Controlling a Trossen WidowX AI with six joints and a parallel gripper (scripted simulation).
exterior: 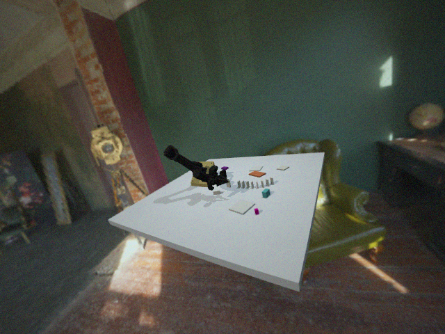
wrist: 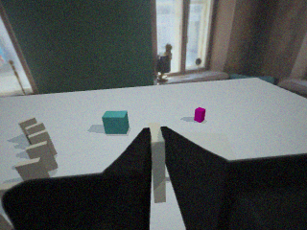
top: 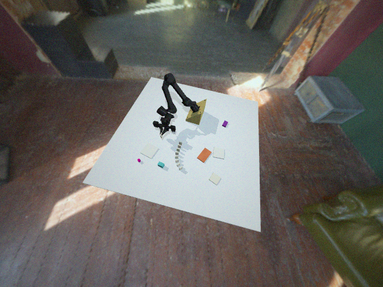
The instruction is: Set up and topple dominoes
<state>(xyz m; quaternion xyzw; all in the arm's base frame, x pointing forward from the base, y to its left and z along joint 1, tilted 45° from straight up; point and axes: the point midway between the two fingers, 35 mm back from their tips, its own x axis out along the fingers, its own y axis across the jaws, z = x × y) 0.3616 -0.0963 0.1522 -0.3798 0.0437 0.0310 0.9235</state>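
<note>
Now: the white tile 11 cm ahead of my gripper tip, 7 cm to the right of it and 12 cm below it. The rest, counted from my gripper tip: magenta block (22 cm ahead, 10 cm to the right, 11 cm below); then teal block (19 cm ahead, 8 cm to the left, 11 cm below); then orange tile (2 cm behind, 38 cm to the left, 12 cm below).
</note>
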